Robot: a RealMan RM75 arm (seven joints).
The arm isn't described. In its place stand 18 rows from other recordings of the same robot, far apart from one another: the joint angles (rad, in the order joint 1, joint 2, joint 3, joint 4, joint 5, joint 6, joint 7), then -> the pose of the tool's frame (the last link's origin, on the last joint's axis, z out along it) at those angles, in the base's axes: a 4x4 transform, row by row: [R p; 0 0 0 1], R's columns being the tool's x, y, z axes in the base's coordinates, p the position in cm.
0.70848 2.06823 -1.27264 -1.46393 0.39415 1.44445 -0.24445 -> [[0.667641 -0.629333 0.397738 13.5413], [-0.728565 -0.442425 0.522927 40.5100], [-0.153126 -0.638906 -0.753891 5.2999], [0 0 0 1]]
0.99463 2.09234 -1.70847 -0.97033 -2.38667 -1.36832 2.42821 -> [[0.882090 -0.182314 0.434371 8.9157], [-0.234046 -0.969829 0.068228 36.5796], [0.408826 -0.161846 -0.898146 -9.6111], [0 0 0 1]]
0.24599 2.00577 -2.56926 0.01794 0.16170 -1.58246 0.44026 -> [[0.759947 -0.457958 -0.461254 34.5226], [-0.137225 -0.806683 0.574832 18.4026], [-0.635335 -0.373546 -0.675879 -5.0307], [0 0 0 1]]
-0.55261 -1.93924 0.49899 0.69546 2.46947 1.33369 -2.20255 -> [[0.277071 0.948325 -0.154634 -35.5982], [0.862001 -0.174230 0.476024 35.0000], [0.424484 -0.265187 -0.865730 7.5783], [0 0 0 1]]
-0.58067 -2.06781 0.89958 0.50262 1.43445 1.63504 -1.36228 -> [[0.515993 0.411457 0.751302 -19.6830], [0.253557 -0.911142 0.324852 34.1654], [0.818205 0.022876 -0.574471 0.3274], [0 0 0 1]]
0.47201 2.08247 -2.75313 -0.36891 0.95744 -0.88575 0.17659 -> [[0.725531 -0.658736 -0.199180 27.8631], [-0.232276 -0.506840 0.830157 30.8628], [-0.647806 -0.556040 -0.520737 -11.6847], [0 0 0 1]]
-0.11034 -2.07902 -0.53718 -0.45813 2.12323 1.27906 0.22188 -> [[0.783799 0.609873 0.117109 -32.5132], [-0.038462 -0.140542 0.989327 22.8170], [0.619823 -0.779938 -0.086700 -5.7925], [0 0 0 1]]
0.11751 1.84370 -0.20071 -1.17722 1.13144 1.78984 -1.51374 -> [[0.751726 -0.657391 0.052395 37.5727], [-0.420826 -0.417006 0.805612 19.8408], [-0.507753 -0.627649 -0.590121 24.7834], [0 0 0 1]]
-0.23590 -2.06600 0.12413 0.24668 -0.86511 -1.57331 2.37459 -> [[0.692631 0.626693 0.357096 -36.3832], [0.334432 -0.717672 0.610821 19.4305], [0.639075 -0.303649 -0.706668 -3.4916], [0 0 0 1]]
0.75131 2.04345 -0.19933 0.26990 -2.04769 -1.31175 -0.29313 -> [[0.727892 0.240303 -0.642206 19.5098], [0.595138 -0.686578 0.417638 31.3577], [-0.340565 -0.686196 -0.642768 -10.9612], [0 0 0 1]]
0.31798 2.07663 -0.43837 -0.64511 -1.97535 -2.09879 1.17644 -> [[0.617964 -0.342375 -0.707743 28.6089], [-0.214450 -0.939468 0.267227 22.2618], [-0.756394 -0.013362 -0.653980 4.0995], [0 0 0 1]]
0.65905 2.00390 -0.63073 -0.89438 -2.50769 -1.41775 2.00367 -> [[0.686644 -0.712302 0.145417 28.3715], [-0.692898 -0.580676 0.427444 38.7253], [-0.220029 -0.394261 -0.892270 6.9443], [0 0 0 1]]
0.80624 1.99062 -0.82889 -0.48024 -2.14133 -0.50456 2.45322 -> [[0.227640 -0.947404 0.224956 27.8820], [-0.575714 0.055370 0.815774 47.7711], [-0.785324 -0.315213 -0.532829 4.3376], [0 0 0 1]]
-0.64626 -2.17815 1.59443 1.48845 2.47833 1.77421 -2.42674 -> [[0.880616 0.269794 -0.389522 -10.6987], [0.269900 -0.961280 -0.055630 29.2462], [-0.389448 -0.056144 -0.919336 -5.1902], [0 0 0 1]]
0.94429 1.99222 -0.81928 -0.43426 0.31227 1.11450 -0.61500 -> [[0.414430 -0.786594 0.457731 26.6975], [-0.910015 -0.352118 0.218826 41.9413], [-0.010952 -0.507230 -0.861741 -1.1193], [0 0 0 1]]
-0.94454 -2.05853 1.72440 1.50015 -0.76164 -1.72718 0.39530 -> [[0.881874 0.178363 -0.436445 -2.6545], [0.234741 -0.968895 0.078355 31.4288], [-0.408894 -0.171551 -0.896312 -4.3796], [0 0 0 1]]
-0.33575 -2.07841 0.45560 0.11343 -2.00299 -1.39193 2.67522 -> [[0.643526 0.732320 0.222669 -35.7674], [-0.092940 -0.213997 0.972403 28.7107], [0.759761 -0.646461 -0.069651 2.3260], [0 0 0 1]]
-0.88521 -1.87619 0.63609 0.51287 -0.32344 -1.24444 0.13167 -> [[-0.142150 0.903184 -0.405034 -29.1793], [0.916413 0.274748 0.291036 42.4026], [0.374141 -0.329807 -0.866745 6.2756], [0 0 0 1]]
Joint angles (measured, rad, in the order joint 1, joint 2, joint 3, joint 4, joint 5, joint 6, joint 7), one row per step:
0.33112 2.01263 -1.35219 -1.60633 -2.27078 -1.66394 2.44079
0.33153 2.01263 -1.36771 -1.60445 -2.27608 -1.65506 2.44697
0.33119 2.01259 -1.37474 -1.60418 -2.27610 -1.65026 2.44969
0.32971 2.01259 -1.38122 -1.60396 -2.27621 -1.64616 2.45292
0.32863 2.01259 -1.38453 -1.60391 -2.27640 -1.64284 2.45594
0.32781 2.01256 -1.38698 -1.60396 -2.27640 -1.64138 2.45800
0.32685 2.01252 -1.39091 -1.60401 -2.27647 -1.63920 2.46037
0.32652 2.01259 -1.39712 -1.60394 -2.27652 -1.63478 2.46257
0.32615 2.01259 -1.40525 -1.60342 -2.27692 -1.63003 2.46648
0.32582 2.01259 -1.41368 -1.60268 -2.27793 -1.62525 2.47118
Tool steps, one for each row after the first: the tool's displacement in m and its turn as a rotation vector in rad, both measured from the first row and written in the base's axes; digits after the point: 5 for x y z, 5 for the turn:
-0.00040 0.00000 -0.00292 -0.00302 -0.00651 0.00059
-0.00088 -0.00007 -0.00425 -0.00401 -0.00712 0.00162
-0.00096 -0.00041 -0.00548 -0.00505 -0.00767 0.00063
-0.00094 -0.00047 -0.00608 -0.00407 -0.00756 -0.00117
-0.00092 -0.00066 -0.00653 -0.00431 -0.00763 -0.00250
-0.00097 -0.00092 -0.00726 -0.00505 -0.00799 -0.00347
-0.00143 -0.00099 -0.00844 -0.00576 -0.00841 -0.00219
-0.00188 -0.00121 -0.01002 -0.00752 -0.00939 -0.00215
-0.00223 -0.00145 -0.01166 -0.00926 -0.01088 -0.00297

